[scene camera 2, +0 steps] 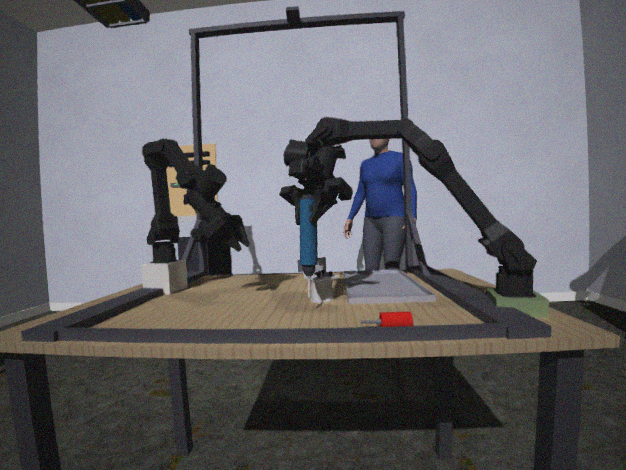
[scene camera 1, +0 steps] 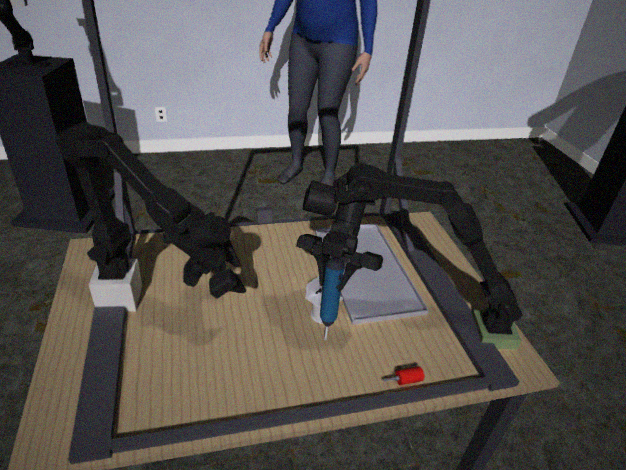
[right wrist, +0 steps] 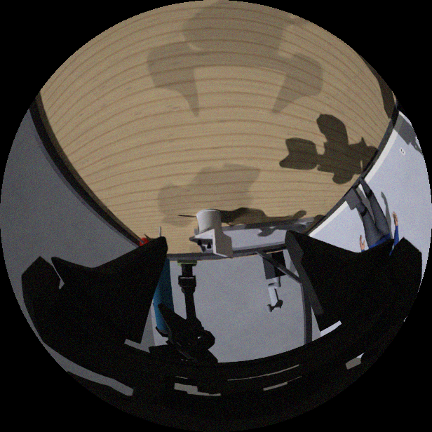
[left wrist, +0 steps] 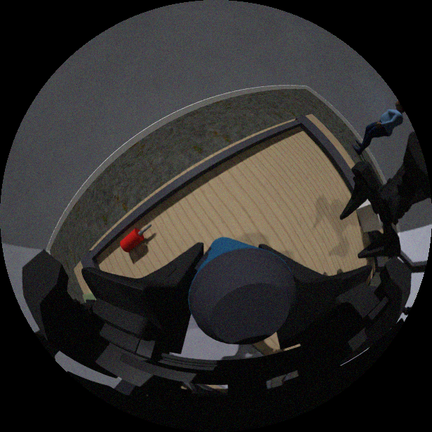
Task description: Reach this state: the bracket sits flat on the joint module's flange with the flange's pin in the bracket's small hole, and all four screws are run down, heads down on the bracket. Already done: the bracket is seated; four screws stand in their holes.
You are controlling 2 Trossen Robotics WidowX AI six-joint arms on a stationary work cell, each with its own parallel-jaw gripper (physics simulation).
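Places are measured from the left arm's base along level axes (x ahead, y right, z down), in centimetres.
Pixels of known places: left gripper, fingertip midpoint: (scene camera 2: 304, 224) (scene camera 1: 330, 288); right gripper, fingertip midpoint: (scene camera 2: 244, 248) (scene camera 1: 242, 278); left arm's base, link origin: (scene camera 2: 515, 293) (scene camera 1: 496, 324); right arm's base, link origin: (scene camera 2: 164, 262) (scene camera 1: 113, 271).
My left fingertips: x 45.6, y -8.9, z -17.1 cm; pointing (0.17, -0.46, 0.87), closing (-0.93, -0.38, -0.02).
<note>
Ahead of a thing's pixels: the offset from my left fingertips to its middle. "spot": to the spot under its first point.
The white joint module @[dx +0.2, dy +11.9, dz +17.6 cm] (scene camera 1: 316, 312) (right wrist: 208, 220) stands mid-table, partly behind the blue tool in scene camera 1. A pale plate-like part (right wrist: 222, 243), apparently the bracket, shows at it, with small dark spots alongside that may be screws. Pin, holes and screw seating cannot be made out. My left gripper (scene camera 1: 331, 283) (scene camera 2: 306, 217) (left wrist: 231, 248) is shut on the blue screwdriver @[dx -0.5, dy +0.9, dz +5.2 cm] (scene camera 1: 330, 298) (scene camera 2: 308, 242) (left wrist: 222, 244) (right wrist: 162, 290), held upright, bit down, in front of the module in scene camera 1. My right gripper (scene camera 1: 207, 283) (scene camera 2: 238, 243) (right wrist: 227, 240) is open and empty, above the table at the left.
A red-handled screwdriver @[dx -18.6, dy -8.1, dz +19.1 cm] (scene camera 1: 410, 375) (scene camera 2: 396, 319) (left wrist: 131, 240) lies near the table's front edge. A grey tray @[dx -12.9, dy +32.1, dz +20.0 cm] (scene camera 1: 389, 309) (scene camera 2: 391, 298) lies right of the module. Dark frame rails @[spot: dx +4.1, dy -19.2, dz +18.8 cm] (scene camera 1: 303, 412) (scene camera 2: 283, 334) border the work area. A person (scene camera 1: 328, 65) stands behind the table.
</note>
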